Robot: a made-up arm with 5 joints. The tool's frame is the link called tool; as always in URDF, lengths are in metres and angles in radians. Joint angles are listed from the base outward.
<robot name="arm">
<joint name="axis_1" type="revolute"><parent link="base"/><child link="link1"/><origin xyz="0.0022 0.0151 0.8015" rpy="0 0 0"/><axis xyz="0 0 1"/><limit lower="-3.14" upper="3.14"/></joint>
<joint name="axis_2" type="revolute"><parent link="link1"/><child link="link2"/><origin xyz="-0.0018 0.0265 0.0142" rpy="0 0 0"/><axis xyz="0 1 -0.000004"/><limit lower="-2.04" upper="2.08"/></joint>
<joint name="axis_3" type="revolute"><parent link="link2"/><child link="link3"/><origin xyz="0.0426 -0.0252 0.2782" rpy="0 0 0"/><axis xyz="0 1 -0.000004"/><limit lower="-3.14" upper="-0.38"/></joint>
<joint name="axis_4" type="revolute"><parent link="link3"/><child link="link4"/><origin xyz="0.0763 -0.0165 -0.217" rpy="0 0 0"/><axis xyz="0 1 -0.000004"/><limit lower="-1.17" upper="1.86"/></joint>
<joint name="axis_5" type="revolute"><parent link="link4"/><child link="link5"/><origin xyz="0.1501 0.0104 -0.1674" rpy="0 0 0"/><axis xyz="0 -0.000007 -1"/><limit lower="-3.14" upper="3.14"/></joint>
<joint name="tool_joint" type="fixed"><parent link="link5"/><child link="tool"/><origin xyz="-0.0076 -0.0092 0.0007" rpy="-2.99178 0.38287 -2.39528"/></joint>
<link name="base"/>
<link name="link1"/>
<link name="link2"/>
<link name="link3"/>
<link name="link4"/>
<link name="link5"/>
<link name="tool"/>
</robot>
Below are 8 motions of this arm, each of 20 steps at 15 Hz.
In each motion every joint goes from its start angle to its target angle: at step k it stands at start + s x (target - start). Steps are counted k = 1, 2, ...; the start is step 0. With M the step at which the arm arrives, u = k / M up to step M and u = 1 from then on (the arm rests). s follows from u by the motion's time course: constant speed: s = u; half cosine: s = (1 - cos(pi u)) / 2; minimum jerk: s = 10 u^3 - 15 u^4 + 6 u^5.
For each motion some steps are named. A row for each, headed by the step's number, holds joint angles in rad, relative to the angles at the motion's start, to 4 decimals.
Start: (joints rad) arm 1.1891 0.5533 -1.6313 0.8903 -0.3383
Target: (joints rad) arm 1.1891 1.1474 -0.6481 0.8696 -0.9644
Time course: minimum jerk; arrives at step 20
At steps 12, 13, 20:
12: 0.0000 0.4055 0.6711 -0.0141 -0.4274
13: 0.0000 0.4544 0.7520 -0.0158 -0.4789
20: 0.0000 0.5941 0.9832 -0.0207 -0.6261

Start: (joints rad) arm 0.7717 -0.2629 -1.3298 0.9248 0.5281
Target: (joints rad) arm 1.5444 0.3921 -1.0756 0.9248 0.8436
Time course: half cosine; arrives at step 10
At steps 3, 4, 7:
3: 0.1593 0.1350 0.0524 0.0000 0.0650
4: 0.2670 0.2263 0.0878 0.0000 0.1090
7: 0.6134 0.5200 0.2018 0.0000 0.2505

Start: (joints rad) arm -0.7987 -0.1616 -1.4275 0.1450 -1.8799
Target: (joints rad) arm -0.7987 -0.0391 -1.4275 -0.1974 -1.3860
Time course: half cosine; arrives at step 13
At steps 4, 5, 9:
4: 0.0000 0.0265 0.0000 -0.0739 0.1067
5: 0.0000 0.0395 0.0000 -0.1105 0.1594
9: 0.0000 0.0960 0.0000 -0.2685 0.3872

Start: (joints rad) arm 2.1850 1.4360 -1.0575 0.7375 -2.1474
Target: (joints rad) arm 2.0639 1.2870 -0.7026 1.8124 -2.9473
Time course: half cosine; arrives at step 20
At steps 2, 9, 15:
2: -0.0030 -0.0036 0.0087 0.0263 -0.0196
9: -0.0511 -0.0628 0.1497 0.4534 -0.3374
15: -0.1034 -0.1272 0.3029 0.9175 -0.6828

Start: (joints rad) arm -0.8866 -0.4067 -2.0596 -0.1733 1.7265
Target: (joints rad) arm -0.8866 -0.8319 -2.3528 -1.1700 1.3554
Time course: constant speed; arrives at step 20
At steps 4, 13, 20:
4: 0.0000 -0.0850 -0.0586 -0.1993 -0.0742
13: 0.0000 -0.2764 -0.1906 -0.6479 -0.2412
20: 0.0000 -0.4252 -0.2932 -0.9967 -0.3711

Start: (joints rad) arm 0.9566 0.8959 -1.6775 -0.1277 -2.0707
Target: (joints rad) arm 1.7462 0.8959 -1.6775 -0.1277 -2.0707
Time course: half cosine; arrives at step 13
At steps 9, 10, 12, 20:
9: 0.6191 0.0000 0.0000 0.0000 0.0000
10: 0.6903 0.0000 0.0000 0.0000 0.0000
12: 0.7781 0.0000 0.0000 0.0000 0.0000
20: 0.7896 0.0000 0.0000 0.0000 0.0000

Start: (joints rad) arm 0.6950 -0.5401 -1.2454 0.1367 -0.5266
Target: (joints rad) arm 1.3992 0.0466 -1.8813 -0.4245 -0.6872
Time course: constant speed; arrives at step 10
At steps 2, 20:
2: 0.1408 0.1173 -0.1272 -0.1122 -0.0321
20: 0.7042 0.5867 -0.6359 -0.5612 -0.1606

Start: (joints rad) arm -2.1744 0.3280 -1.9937 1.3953 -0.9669
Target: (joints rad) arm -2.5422 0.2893 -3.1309 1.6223 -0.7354
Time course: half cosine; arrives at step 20
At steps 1, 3, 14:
1: -0.0023 -0.0002 -0.0070 0.0014 0.0014
3: -0.0200 -0.0021 -0.0620 0.0124 0.0126
14: -0.2920 -0.0307 -0.9028 0.1802 0.1838

